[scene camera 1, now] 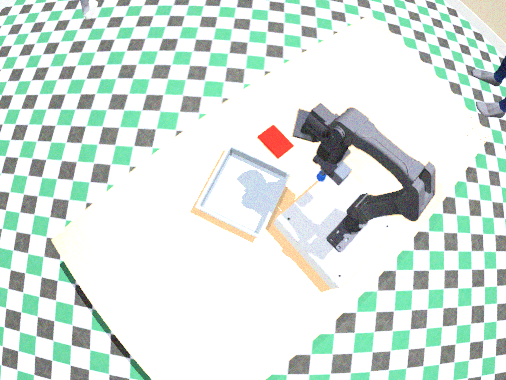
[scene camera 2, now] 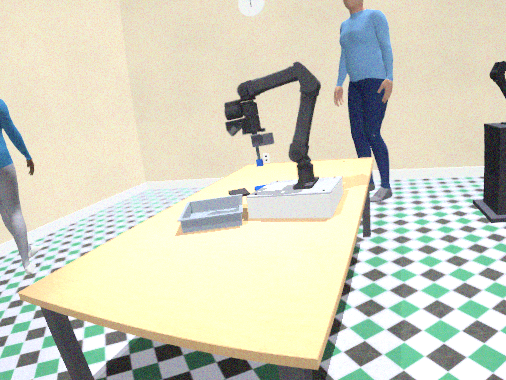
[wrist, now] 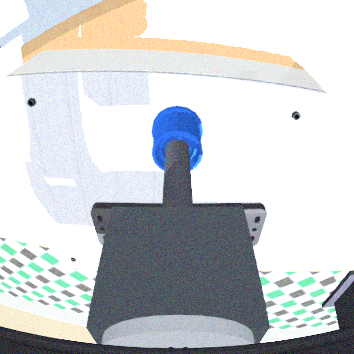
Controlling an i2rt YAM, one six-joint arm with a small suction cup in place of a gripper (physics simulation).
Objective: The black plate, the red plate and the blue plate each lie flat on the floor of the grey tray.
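Places are measured from the arm's base along level axes (x up, y back, z right), in metres.
Pixels of known places: hand, tool point: (scene camera 1: pixel 320 177) (scene camera 2: pixel 260 165) (wrist: pixel 176 128); arm's base, link origin: (scene camera 1: pixel 351 224) (scene camera 2: pixel 306 183).
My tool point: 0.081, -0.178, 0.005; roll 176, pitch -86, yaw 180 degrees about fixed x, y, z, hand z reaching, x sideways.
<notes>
For each thing: its top centre in the pictures, then the offset to it from my tool point, as dx, dy, dz.
- red plate, top centre: (scene camera 1: pixel 275 140) -0.146, -0.211, +0.048
- blue plate, top centre: (scene camera 2: pixel 262 187) -0.146, -0.082, +0.234
- grey tray, top centre: (scene camera 1: pixel 244 189) (scene camera 2: pixel 212 206) -0.107, -0.152, -0.166
The red plate (scene camera 1: pixel 275 141) lies flat on the table beside the tray; the white box hides it in scene camera 2. The black plate (scene camera 1: pixel 302 125) (scene camera 2: pixel 239 192) lies on the table, partly under the arm in scene camera 1. The blue plate (scene camera 2: pixel 260 187) shows as a sliver behind the white box; the arm hides it in scene camera 1. The grey tray (scene camera 1: pixel 260 161) (scene camera 2: pixel 212 223) holds no plate; an arm shadow falls on its floor. My gripper (scene camera 1: pixel 321 176) (scene camera 2: pixel 259 162) (wrist: pixel 177 137), a blue suction cup, is open, with no plate on it, raised well above the table.
The white box (scene camera 2: pixel 290 207) (wrist: pixel 165 61) under the arm's base stands next to the tray, with a narrow gap between them. Two people stand beyond the table (scene camera 2: pixel 200 280). Another dark robot arm on a black stand (scene camera 2: pixel 496 165) is at the far right.
</notes>
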